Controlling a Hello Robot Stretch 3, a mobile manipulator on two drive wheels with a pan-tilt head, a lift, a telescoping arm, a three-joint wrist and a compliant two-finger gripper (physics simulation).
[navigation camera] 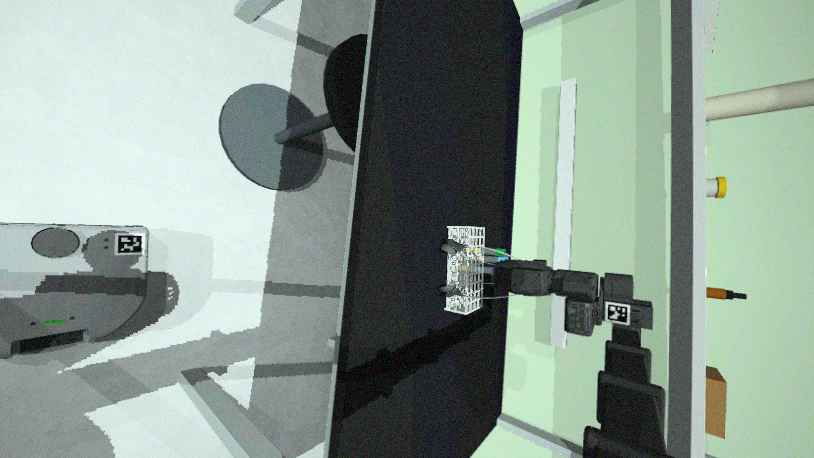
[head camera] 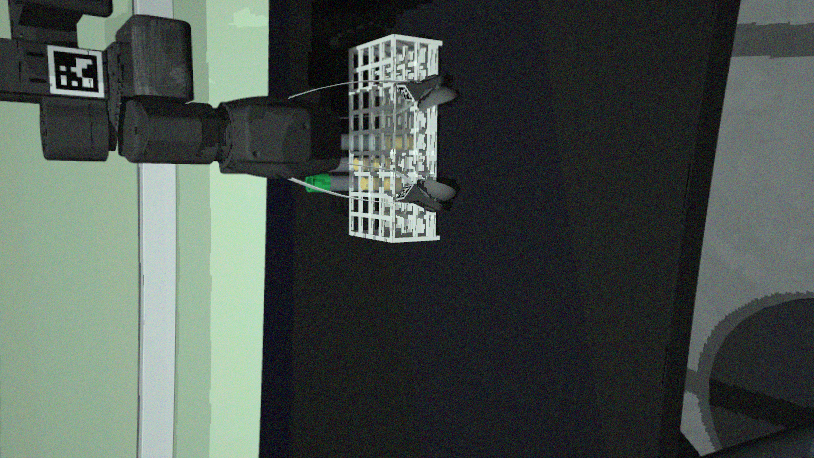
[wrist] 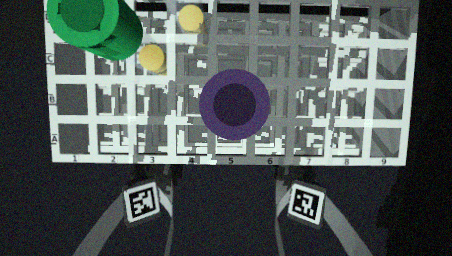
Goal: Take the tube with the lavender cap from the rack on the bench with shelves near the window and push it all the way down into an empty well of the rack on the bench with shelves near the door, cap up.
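Places are measured from the robot's base along level axes (x ahead, y left, z up), in centimetres.
Pixels of known places: gripper, fingertip midpoint: [navigation camera: 441, 267] [head camera: 452, 145]; robot's base, origin of the base link: [navigation camera: 57, 241].
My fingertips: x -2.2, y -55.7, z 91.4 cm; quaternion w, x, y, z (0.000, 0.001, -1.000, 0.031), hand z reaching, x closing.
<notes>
For each thing: its middle in the pictures, then the offset to it from my fingertips. "spot": a spot on its surface instead. Level surfaces: height alone.
- purple lavender cap, surface spot: [navigation camera: 490, 271] spot: dx -0.3, dy -4.2, dz +10.0 cm
- green-capped tube, surface spot: [head camera: 317, 183] spot: dx +3.9, dy -6.6, dz +11.4 cm
- blue-capped tube, surface spot: [navigation camera: 502, 259] spot: dx +2.2, dy -8.8, dz +11.0 cm
- dark bench top, its level: dz +0.0 cm
- yellow-capped bottle, surface spot: [navigation camera: 721, 186] spot: dx +20.5, dy -38.2, dz +50.9 cm
- brown box, surface spot: [navigation camera: 715, 398] spot: dx -23.0, dy -25.1, dz +48.3 cm
- black stool, body centre: [navigation camera: 376, 102] dx +47.6, dy -5.3, dz -27.9 cm
The purple (lavender) cap [navigation camera: 490, 271] [wrist: 234, 77] tops an upright tube in the white grid rack [head camera: 392, 240] [navigation camera: 467, 312] [wrist: 91, 100]. In the wrist view it covers wells around B5; in the head view my gripper hides it. My gripper [head camera: 438, 143] [navigation camera: 449, 267] [wrist: 224, 168] is open and empty, pointing down. In the wrist view its fingers stand apart beyond the rack's row A edge, and the cap shows ahead, roughly centred between them. A green-capped tube [head camera: 317, 183] [navigation camera: 500, 252] [wrist: 127, 42] and a blue-capped tube [navigation camera: 502, 259] stand in the same rack. The other rack does not show.
The rack stands on a dark bench top [head camera: 483, 341] [navigation camera: 432, 113] near a pale green wall. A long shelf edge [navigation camera: 688, 227] runs above, with a yellow-capped bottle [navigation camera: 721, 186] and a brown box [navigation camera: 715, 398] beyond it. A black stool [navigation camera: 347, 91] stands by the front edge.
</notes>
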